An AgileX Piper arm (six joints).
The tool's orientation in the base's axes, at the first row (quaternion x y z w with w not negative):
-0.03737 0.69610 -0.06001 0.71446
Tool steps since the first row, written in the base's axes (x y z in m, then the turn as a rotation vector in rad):
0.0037 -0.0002 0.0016 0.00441 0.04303 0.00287
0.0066 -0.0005 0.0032 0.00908 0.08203 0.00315
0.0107 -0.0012 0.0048 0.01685 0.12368 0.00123
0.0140 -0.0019 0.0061 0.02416 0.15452 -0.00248
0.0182 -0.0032 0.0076 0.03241 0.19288 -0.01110
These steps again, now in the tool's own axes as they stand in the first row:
-0.0015 -0.0003 0.0037 -0.00867 0.04236 0.00319
-0.0029 -0.0007 0.0067 -0.01421 0.08108 0.00669
-0.0043 -0.0015 0.0109 -0.01786 0.12284 0.01314
-0.0054 -0.0022 0.0142 -0.01826 0.15413 0.01941
-0.0067 -0.0036 0.0185 -0.01482 0.19357 0.02626

